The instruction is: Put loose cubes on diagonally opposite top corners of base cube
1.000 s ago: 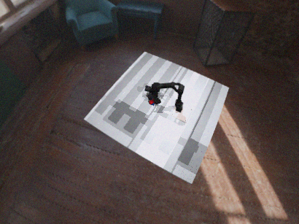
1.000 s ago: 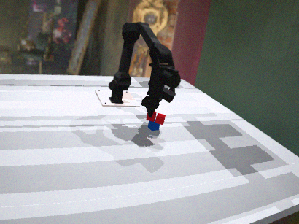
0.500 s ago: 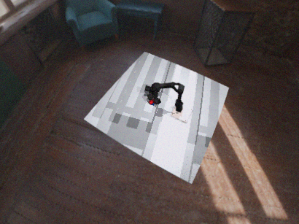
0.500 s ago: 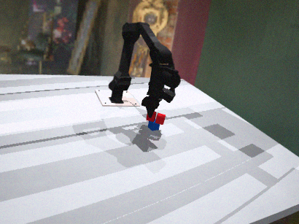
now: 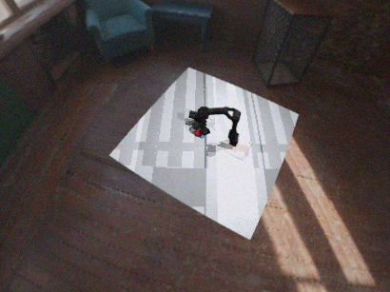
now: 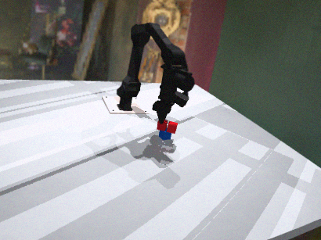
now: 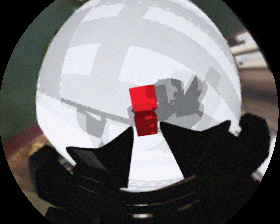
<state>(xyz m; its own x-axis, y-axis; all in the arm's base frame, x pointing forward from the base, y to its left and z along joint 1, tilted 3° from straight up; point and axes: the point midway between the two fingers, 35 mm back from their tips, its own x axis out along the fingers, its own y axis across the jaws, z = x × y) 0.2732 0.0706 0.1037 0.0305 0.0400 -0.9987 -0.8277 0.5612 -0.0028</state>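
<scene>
The blue base cube lies 50 mm below my gripper tip, 20 mm to the left of it and 10 mm ahead of it.
</scene>
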